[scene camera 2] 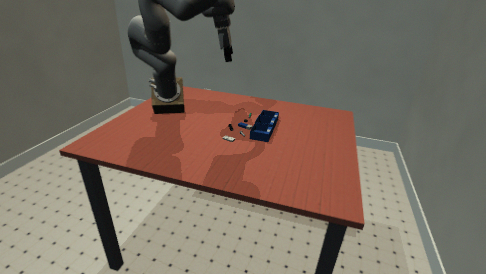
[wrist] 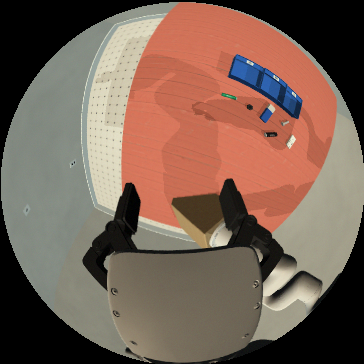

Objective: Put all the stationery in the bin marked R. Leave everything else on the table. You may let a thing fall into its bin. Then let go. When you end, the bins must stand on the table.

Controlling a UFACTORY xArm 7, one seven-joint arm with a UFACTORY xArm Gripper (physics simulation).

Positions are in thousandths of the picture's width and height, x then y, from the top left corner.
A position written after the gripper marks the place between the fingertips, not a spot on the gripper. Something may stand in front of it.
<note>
In view: the gripper (wrist: 493, 521) and a three joined blue bins (wrist: 666, 191).
</note>
